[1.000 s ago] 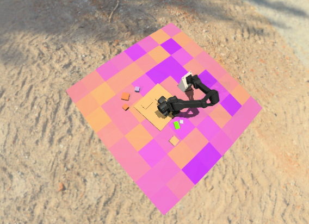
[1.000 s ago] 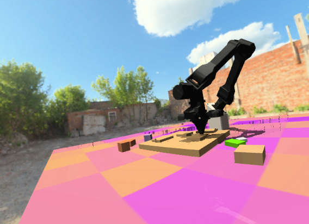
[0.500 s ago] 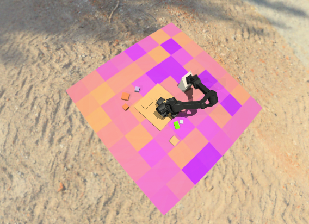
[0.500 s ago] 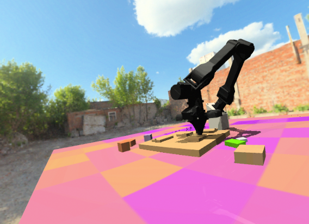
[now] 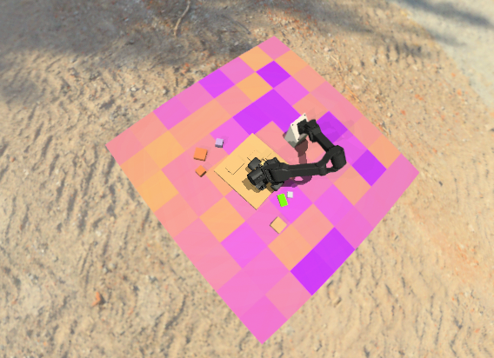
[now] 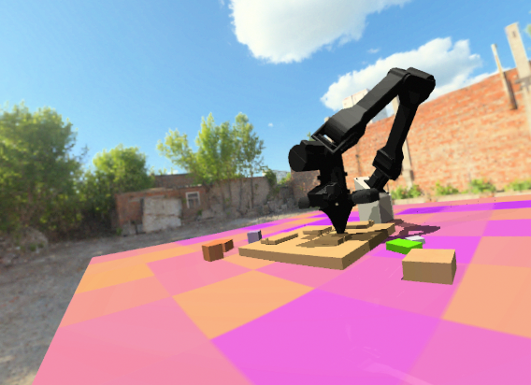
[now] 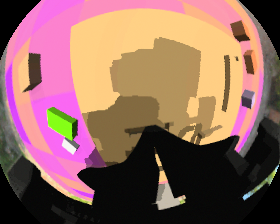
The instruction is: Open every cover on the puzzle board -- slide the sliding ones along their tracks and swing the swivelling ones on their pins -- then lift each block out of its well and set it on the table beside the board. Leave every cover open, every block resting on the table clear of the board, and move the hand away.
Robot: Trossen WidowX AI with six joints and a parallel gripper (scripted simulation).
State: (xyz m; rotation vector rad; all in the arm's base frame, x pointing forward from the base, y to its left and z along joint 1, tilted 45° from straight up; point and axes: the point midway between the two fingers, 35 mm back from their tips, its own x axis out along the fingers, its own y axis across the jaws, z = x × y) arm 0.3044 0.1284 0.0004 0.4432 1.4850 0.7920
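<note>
Now: gripper tip 70 mm to the left of the tan puzzle board, 10 mm past it and 10 mm above it. From my gripper tip the other things lie so: green block (140 mm to the left, 20 mm below, 20 mm behind); then greyish-purple block (300 mm to the right, 70 mm ahead, 10 mm below); then tan block (230 mm to the left, 80 mm ahead, 10 mm below).
</note>
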